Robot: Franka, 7 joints.
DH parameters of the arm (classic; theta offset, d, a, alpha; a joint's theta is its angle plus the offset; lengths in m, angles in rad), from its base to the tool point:
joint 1: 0 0.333 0 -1.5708
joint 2: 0 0 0 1.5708
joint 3: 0 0.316 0.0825 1.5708
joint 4: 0 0 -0.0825 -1.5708
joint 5: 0 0.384 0 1.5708
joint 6: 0 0 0.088 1.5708
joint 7: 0 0.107 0 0
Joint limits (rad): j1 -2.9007..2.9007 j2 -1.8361..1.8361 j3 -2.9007..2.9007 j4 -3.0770..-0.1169 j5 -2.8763..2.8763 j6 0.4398..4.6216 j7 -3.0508..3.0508
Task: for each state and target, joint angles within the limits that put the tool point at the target. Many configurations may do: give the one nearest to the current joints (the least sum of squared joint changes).
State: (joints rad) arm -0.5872 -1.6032 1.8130 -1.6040 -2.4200 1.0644 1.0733
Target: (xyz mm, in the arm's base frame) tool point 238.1 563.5 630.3
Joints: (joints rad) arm -0.9902 -1.2102 1.4512 -1.7299 -2.3418 1.1328 1.0733
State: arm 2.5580 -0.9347 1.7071 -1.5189 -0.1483 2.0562 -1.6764
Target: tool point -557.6 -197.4 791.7
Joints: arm 1.6846 -0.4803 1.4152 -1.3911 -0.1635 2.2886 -1.6764
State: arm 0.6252 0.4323 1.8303 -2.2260 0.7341 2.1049 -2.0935
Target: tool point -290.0 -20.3 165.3
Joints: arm 0.9287 -0.0777 2.1996 -2.8015 0.7530 2.0836 -2.0935
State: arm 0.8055 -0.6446 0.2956 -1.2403 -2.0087 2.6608 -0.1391
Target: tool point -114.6 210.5 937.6
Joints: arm 0.9118 -0.9698 0.2945 -1.7820 -2.0831 2.8755 -0.1391
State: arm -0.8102 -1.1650 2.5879 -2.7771 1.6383 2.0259 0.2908
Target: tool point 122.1 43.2 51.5
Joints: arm -0.7590 -1.1232 2.4631 -2.9763 1.6097 2.0568 0.2908
